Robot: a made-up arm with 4 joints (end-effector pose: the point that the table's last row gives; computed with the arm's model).
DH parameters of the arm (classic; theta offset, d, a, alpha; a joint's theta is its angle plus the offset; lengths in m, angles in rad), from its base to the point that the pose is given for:
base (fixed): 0 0.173 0 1.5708
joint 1: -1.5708 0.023 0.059 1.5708
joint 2: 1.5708 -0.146 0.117 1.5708
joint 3: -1.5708 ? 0 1.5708
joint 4: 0 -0.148 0.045 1.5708
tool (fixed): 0 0.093 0 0
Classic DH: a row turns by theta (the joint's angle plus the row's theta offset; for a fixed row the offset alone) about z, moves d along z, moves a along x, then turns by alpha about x.
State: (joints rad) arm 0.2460 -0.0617 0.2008 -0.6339
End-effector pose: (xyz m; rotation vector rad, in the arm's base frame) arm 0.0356 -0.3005 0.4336 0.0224 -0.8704 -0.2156
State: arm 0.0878 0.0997 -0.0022 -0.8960
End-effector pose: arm 0.0771 -0.2558 0.4579 -0.0946 -0.9828 0.0429
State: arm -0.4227 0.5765 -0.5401 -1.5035
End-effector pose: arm 0.2656 -0.1195 0.4097 0.1136 -0.8702 0.7867
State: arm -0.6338 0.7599 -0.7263 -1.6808
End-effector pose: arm 0.3309 -0.0610 0.3337 0.3469 -0.6817 0.9591
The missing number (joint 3, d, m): -0.218
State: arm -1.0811 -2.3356 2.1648 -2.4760
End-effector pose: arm -0.0949 -0.1772 0.0371 -0.9672 1.1402 -0.7932
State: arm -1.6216 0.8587 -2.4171 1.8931
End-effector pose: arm -0.0057 0.1154 -0.0157 0.6482 -0.6065 -2.0406
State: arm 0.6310 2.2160 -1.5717 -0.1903
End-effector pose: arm 0.3424 0.2852 0.2027 -1.6297 1.0793 0.4037
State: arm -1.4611 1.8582 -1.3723 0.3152
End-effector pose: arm -0.0352 0.2790 -0.1379 0.9309 -2.0067 -1.9334
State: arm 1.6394 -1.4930 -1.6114 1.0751
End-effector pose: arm 0.0296 -0.2456 0.4654 -1.0812 -1.5838 1.4799
